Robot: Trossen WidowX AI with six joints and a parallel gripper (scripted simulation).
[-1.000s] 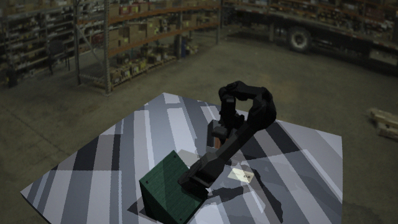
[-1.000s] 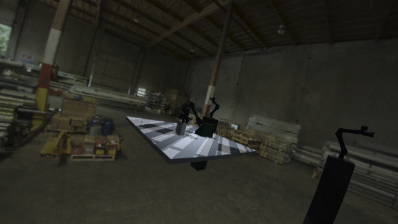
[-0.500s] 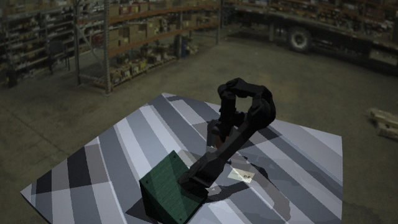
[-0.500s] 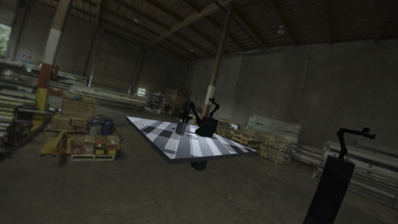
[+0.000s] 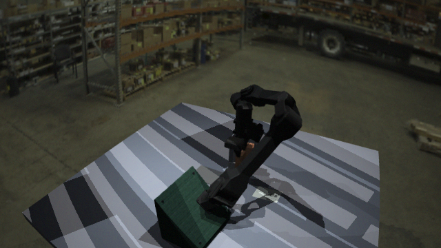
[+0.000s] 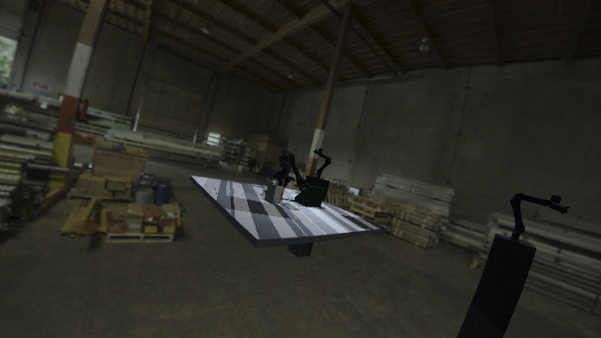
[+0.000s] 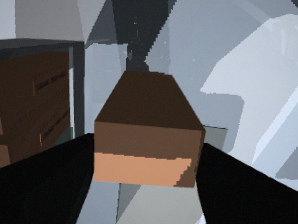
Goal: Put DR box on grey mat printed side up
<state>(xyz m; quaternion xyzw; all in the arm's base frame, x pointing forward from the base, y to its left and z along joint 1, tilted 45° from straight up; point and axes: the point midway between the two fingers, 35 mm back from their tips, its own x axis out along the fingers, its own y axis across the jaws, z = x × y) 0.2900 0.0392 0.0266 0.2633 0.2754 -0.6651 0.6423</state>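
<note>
Now: the grey mat 120 mm below my gripper tip, 110 mm to the left of it and 30 mm behind it. The rest, counted from my gripper tip: white card 140 mm to the right, 120 mm below, 40 mm behind.
</note>
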